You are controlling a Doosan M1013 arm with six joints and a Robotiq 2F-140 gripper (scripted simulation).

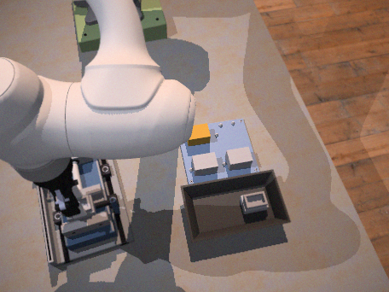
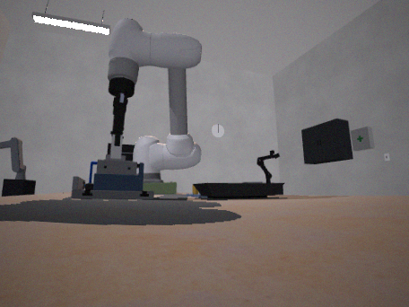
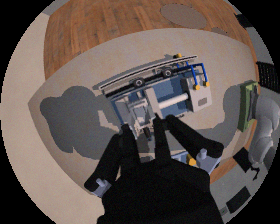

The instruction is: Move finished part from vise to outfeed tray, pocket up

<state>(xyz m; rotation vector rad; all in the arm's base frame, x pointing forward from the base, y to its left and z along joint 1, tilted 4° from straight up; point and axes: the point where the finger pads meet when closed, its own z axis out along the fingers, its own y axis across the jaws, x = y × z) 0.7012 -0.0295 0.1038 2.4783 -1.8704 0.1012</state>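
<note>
Right now my hand is 10 cm above the vise, 6 cm past it and 1 cm to the left of it. The rest, counted from my hand: orange block 28 cm to the left, 22 cm behind, 11 cm below; then grey block 29 cm to the left, 13 cm behind, 11 cm below; then blue fixture plate 33 cm to the left, 18 cm behind, 13 cm below.
</note>
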